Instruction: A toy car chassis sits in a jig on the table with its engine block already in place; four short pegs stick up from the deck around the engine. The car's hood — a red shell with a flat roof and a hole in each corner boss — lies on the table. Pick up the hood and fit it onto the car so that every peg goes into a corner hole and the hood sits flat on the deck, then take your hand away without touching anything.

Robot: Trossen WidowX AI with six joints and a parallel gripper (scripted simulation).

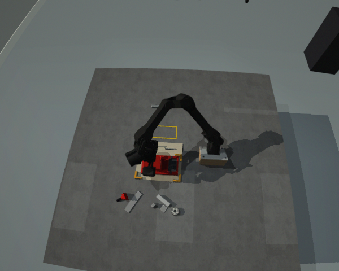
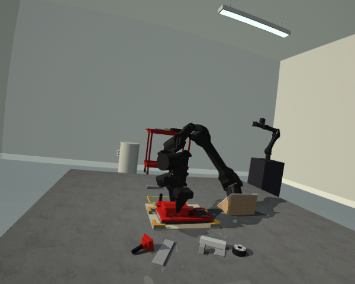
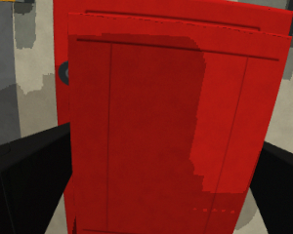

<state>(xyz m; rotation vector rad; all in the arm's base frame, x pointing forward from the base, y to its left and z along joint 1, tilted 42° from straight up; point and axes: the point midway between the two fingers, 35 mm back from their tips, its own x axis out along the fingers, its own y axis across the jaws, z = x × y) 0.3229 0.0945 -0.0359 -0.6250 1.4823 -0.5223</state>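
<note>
My gripper tip is 20 mm above the grey engine block and 10 mm to the right of it. Round my gripper tip: red hood 10 mm above.
</note>
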